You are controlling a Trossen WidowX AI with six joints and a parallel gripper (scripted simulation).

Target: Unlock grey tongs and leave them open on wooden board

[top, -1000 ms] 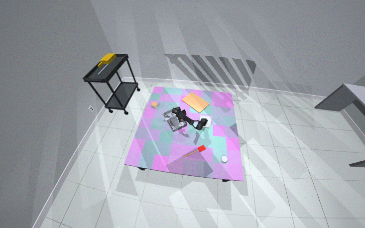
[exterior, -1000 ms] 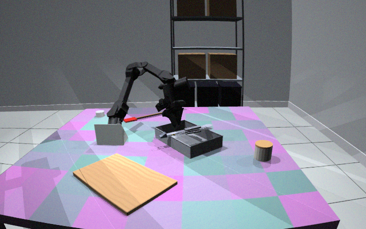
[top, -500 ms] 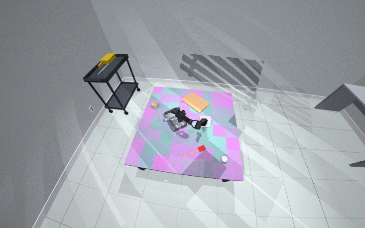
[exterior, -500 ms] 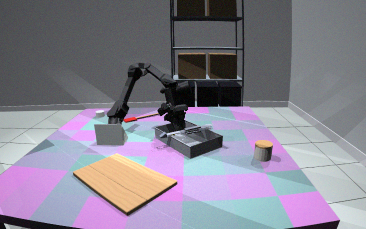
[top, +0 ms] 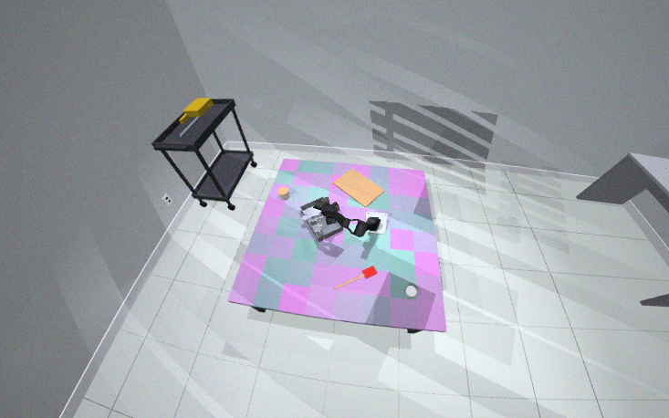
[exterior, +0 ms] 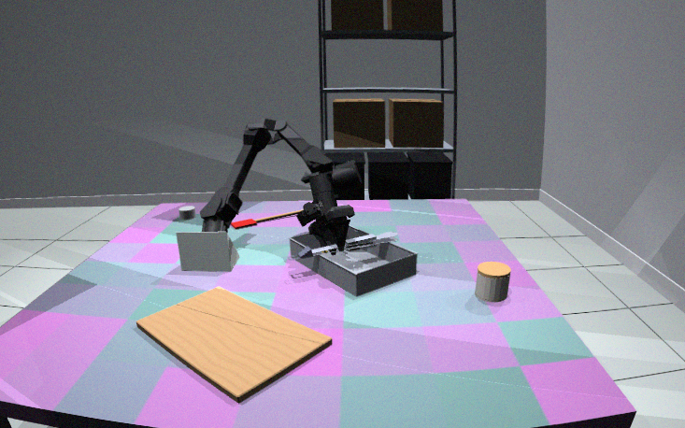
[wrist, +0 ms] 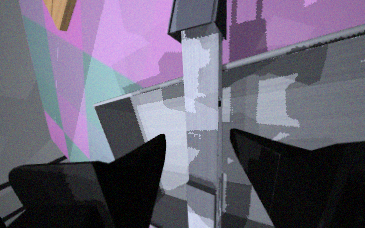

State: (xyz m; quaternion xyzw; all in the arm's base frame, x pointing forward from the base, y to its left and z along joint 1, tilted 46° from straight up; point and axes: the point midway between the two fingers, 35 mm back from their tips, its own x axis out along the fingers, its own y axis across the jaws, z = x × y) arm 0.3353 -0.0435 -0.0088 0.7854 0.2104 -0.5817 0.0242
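Right now the roasting tin is 4 cm to the left of my gripper tip, 3 cm ahead of it and 2 cm below it. From my gripper tip the other things lie so: red spatula (43 cm to the left, 27 cm behind, 5 cm below); wooden board (32 cm to the right, 22 cm behind, 5 cm below); cork-lidded jar (36 cm ahead, 16 cm to the right, 2 cm below).
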